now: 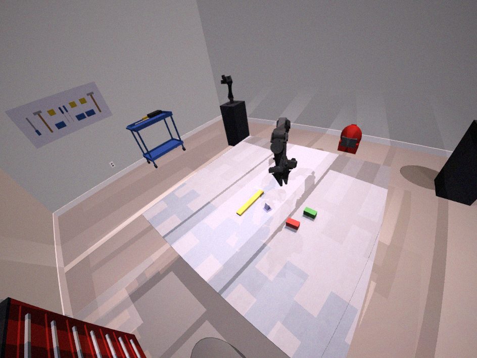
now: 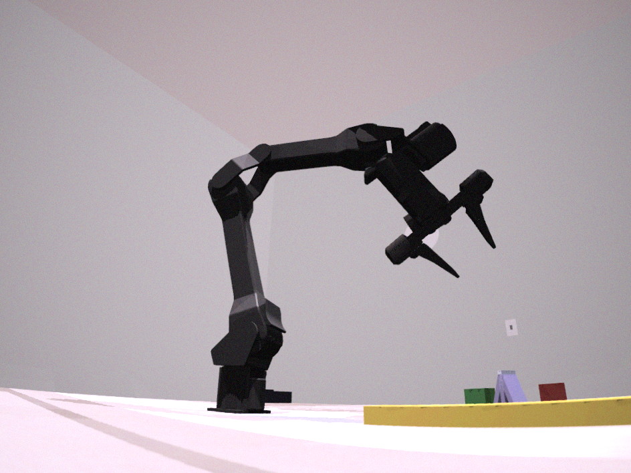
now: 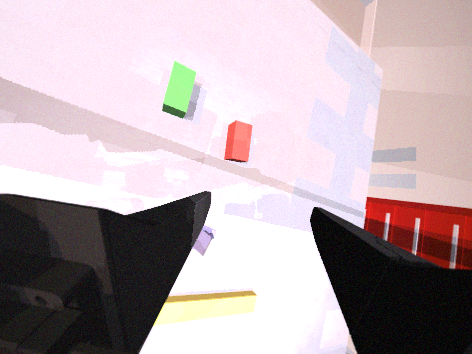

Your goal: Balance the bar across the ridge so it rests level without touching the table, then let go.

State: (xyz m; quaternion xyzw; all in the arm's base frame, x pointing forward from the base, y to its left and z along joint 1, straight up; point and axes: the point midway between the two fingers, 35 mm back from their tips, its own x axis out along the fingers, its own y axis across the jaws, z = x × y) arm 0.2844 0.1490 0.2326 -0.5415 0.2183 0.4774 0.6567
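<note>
Now: gripper tip 5 cm short of the bar, 21 cm to the left of it and 20 cm above it. Round my gripper tip: red block 6 cm ahead, 9 cm to the left, 19 cm below; green block 5 cm behind, 14 cm to the left, 19 cm below.
</note>
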